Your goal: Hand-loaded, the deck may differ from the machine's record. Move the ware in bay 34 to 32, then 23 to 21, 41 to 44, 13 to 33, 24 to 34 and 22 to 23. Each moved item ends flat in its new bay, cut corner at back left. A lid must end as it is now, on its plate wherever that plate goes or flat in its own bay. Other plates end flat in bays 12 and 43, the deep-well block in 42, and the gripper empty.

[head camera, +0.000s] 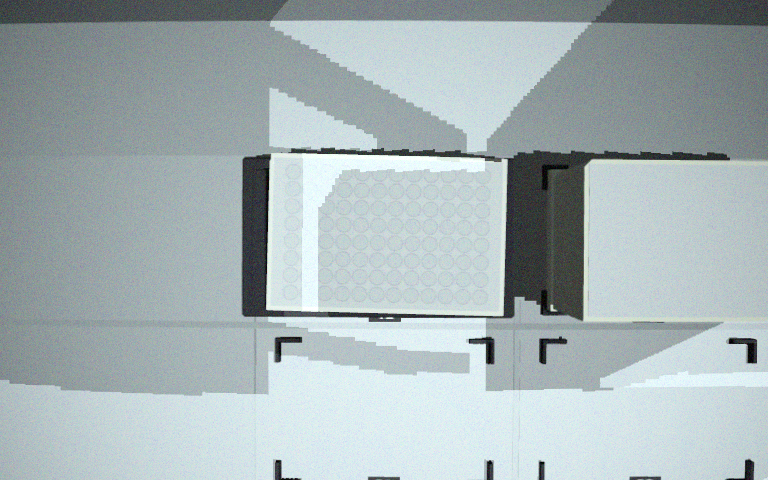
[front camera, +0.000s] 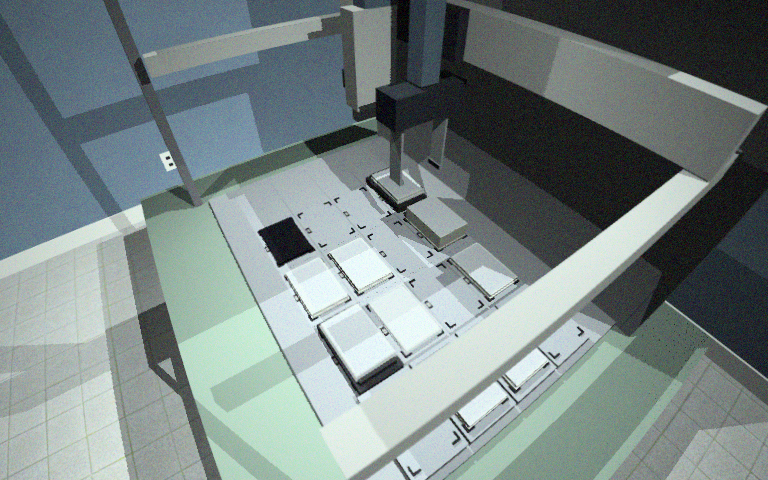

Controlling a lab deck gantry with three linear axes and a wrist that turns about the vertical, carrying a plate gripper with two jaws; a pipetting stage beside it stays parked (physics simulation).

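Pixels of known places: gripper, fingertip midpoint: (front camera: 416, 173); robot's base, link origin: (front camera: 259, 232).
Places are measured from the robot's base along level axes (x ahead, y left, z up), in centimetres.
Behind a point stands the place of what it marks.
Observation:
My gripper (front camera: 416, 173) @(y 31.9, x 19.4, z 16.0 cm) is open and empty above the plate in bay 41 (front camera: 408, 194) @(y 35.9, x 12.5, z 3.6 cm) (head camera: 385, 243) @(y 36.2, x 6.4, z 3.7 cm). This pale plate sits on a wider dark base, turned very slightly, with round wells showing faintly. The tall deep-well block (front camera: 438, 217) @(y 36.2, x 23.7, z 4.2 cm) (head camera: 679, 243) @(y 36.3, x 21.5, z 4.2 cm) stands in bay 42. Pale plates lie in bay 43 (front camera: 484, 268) @(y 36.2, x 39.6, z 1.4 cm), bay 12 (front camera: 318, 285) @(y 4.6, x 23.5, z 1.4 cm), bay 22 (front camera: 360, 263) @(y 14.9, x 23.3, z 1.4 cm) and bay 23 (front camera: 404, 316) @(y 14.9, x 39.4, z 1.4 cm). The plate in bay 13 (front camera: 359, 342) @(y 4.3, x 40.2, z 3.6 cm) is on a dark base. Plates in bay 34 (front camera: 525, 367) @(y 25.4, x 60.3, z 2.9 cm) and bay 24 (front camera: 481, 404) @(y 14.7, x 60.4, z 2.9 cm) show partly behind the beam.
A black square (front camera: 286, 240) @(y 4.4, x 7.2, z 0.8 cm) occupies bay 11. Black corner brackets mark bays 21, 31, 32 and 33. A pale gantry beam (front camera: 509, 311) @(y 5.7, x 61.2, z 40.0 cm) crosses the front camera's view and hides part of the deck. The pale pipetting stage (front camera: 370, 56) stands at the back left of my wrist.

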